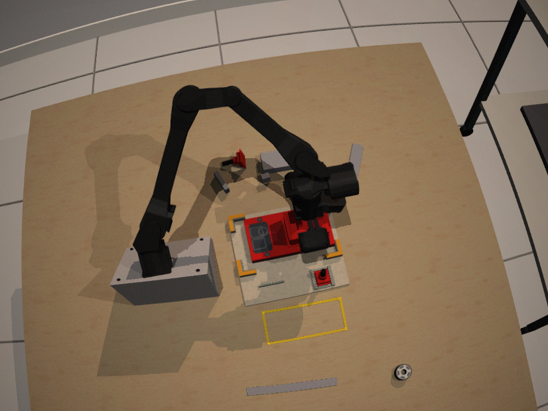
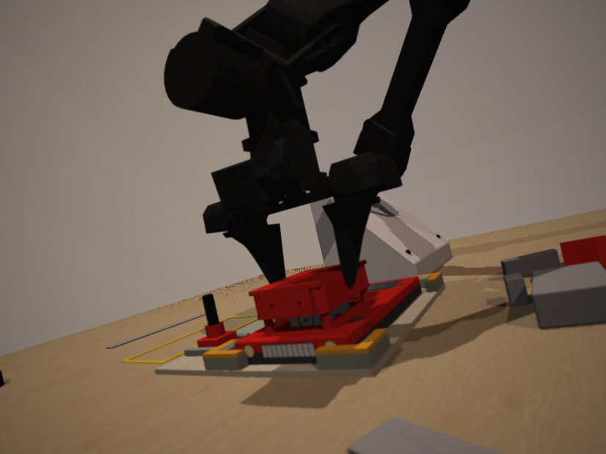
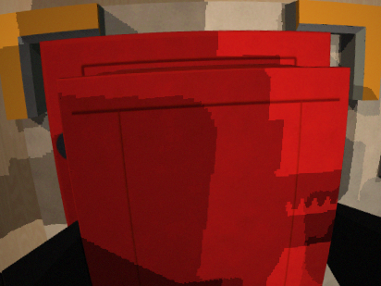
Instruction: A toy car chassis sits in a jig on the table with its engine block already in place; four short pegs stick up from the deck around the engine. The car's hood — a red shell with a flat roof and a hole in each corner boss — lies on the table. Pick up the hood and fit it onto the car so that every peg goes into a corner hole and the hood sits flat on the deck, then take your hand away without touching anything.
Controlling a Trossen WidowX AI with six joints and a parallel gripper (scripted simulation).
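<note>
Right now my gripper tip is 1 cm to the right of the grey engine block and 2 cm above it. Round my gripper tip: red hood (1 cm above); grey wedge (6 cm behind, 16 cm to the left, 4 cm below); grey strip (13 cm behind, 37 cm to the right, 5 cm below).
</note>
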